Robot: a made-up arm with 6 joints. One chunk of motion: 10 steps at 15 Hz.
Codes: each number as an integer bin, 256 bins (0 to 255) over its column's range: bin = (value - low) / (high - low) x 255, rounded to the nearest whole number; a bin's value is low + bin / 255 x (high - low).
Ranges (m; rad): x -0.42..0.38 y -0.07..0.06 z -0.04..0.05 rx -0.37..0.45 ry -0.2..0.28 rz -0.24..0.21
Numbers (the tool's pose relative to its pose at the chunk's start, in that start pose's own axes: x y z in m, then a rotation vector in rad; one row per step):
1: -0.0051 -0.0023 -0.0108 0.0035 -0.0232 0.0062
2: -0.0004 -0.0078 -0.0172 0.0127 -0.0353 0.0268
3: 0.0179 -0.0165 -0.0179 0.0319 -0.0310 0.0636
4: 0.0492 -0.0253 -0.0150 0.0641 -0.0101 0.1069
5: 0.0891 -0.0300 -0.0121 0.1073 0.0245 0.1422
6: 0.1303 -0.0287 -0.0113 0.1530 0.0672 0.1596
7: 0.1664 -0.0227 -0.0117 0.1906 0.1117 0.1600
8: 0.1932 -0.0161 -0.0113 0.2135 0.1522 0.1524
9: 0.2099 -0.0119 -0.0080 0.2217 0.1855 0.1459
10: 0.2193 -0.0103 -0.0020 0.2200 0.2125 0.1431
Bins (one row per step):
1: 132 133 83 116 94 140
2: 134 122 65 119 87 151
3: 140 105 63 125 90 172
4: 150 88 71 135 101 197
5: 162 78 79 148 119 217
6: 175 81 81 163 142 226
7: 187 93 80 174 166 227
8: 195 106 81 181 187 222
9: 201 114 91 184 205 219
10: 204 117 108 183 219 217

